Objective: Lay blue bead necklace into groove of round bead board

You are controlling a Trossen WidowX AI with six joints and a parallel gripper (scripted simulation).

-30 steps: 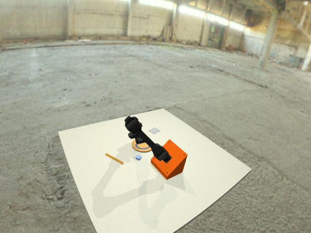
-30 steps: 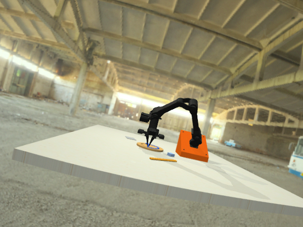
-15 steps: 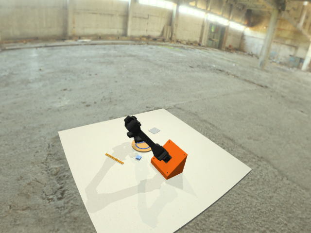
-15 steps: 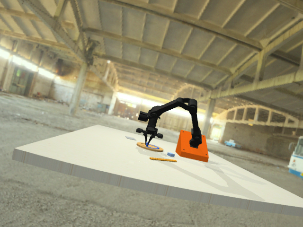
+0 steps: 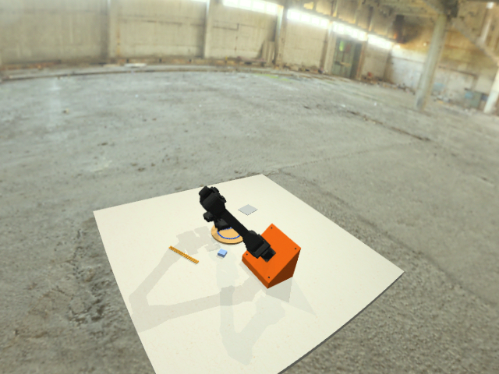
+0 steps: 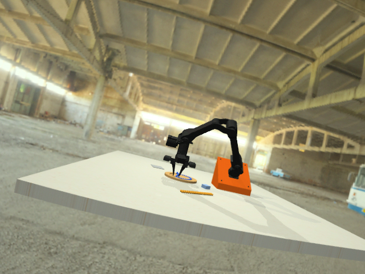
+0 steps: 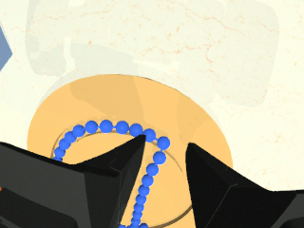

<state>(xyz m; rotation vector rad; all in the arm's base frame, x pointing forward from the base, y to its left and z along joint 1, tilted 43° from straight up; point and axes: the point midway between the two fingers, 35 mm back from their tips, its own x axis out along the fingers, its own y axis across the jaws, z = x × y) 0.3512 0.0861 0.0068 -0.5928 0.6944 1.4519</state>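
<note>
My gripper tip is now 6 cm to the left of the round tan bead board, 3 cm past it and 1 cm above it. The rest, counted from my gripper tip: flat grey tile (29 cm to the right, 12 cm ahead, 2 cm below); then small light-blue block (17 cm behind, 6 cm to the left, 1 cm below).
</note>
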